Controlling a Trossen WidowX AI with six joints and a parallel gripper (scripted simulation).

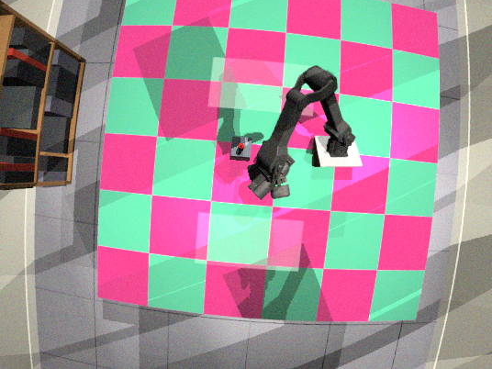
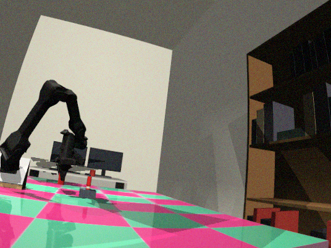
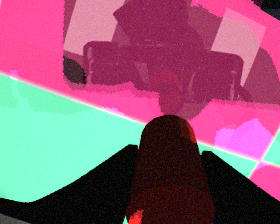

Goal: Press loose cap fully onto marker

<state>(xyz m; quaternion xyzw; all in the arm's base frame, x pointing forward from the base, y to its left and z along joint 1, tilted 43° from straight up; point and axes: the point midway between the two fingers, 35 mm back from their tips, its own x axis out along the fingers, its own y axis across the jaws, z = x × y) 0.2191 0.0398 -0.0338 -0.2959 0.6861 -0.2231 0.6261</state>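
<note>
Now: gripper tip 11 cm short of the dark grey holder block, 8 cm to the left of it and 3 cm above it. The rest, counted from my gripper tip: red cap 1 cm above.
</note>
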